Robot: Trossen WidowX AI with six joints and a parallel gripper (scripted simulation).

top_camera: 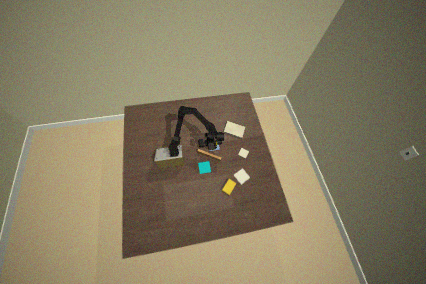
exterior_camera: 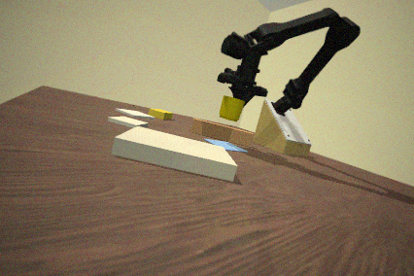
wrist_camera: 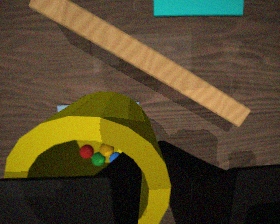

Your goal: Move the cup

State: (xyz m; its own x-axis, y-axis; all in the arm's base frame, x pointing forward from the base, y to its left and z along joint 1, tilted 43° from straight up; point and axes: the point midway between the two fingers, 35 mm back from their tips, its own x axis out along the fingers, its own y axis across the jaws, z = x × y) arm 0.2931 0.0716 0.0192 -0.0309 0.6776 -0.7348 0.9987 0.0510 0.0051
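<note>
My gripper tip is 150 mm to the left of the cyan pad, 120 mm above it and 60 mm past it. From my gripper tip the other things lie so: yellow cup (20 mm ahead); blue pad (120 mm below, 50 mm to the left, 50 mm ahead); long tan wooden bar (100 mm below, 50 mm to the right).
</note>
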